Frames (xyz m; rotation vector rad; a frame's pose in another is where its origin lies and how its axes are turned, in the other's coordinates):
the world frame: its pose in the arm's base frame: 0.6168 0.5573 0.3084 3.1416 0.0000 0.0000
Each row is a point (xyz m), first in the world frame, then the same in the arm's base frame.
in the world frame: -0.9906 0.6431 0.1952
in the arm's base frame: -0.3738 -0.0858 0.1132
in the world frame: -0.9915 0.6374 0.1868
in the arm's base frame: -0.3747 -0.0801 0.1216
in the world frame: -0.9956 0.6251 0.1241
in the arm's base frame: -0.3788 -0.0678 0.1843
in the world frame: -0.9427 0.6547 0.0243
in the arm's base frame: -0.3259 -0.0974 0.2841
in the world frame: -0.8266 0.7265 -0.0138
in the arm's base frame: -0.2098 -0.1692 0.3222
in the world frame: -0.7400 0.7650 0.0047
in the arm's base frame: -0.1232 -0.2077 0.3037
